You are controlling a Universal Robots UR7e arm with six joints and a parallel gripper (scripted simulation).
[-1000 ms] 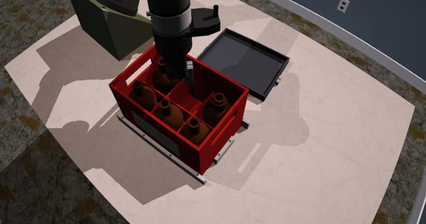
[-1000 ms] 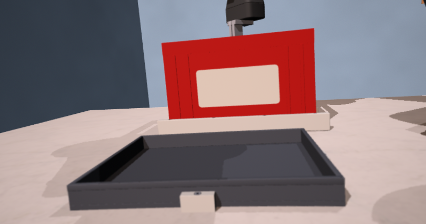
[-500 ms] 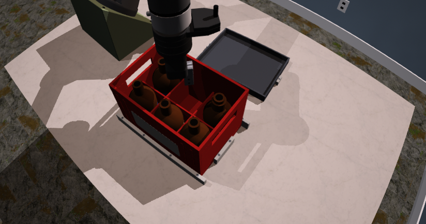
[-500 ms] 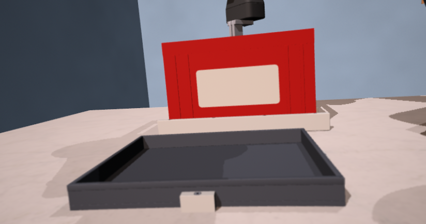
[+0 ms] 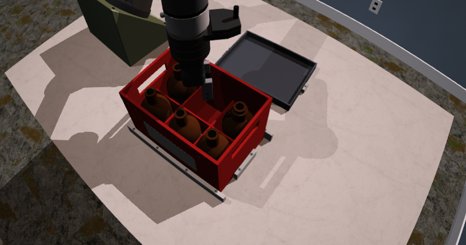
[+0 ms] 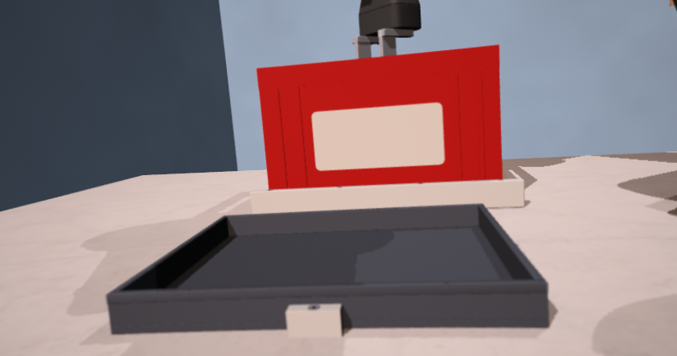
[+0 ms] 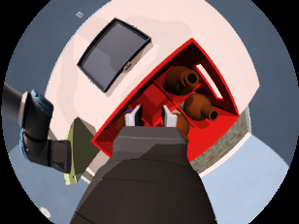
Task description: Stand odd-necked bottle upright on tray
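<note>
The red crate is 8 cm below my hand, 4 cm to the right of it and 1 cm ahead of it. The rest, counted from my hand: bottle 9 cm ahead, 7 cm below, 1 cm to the left; then dark grey tray 25 cm to the left, 15 cm below, 1 cm behind.
</note>
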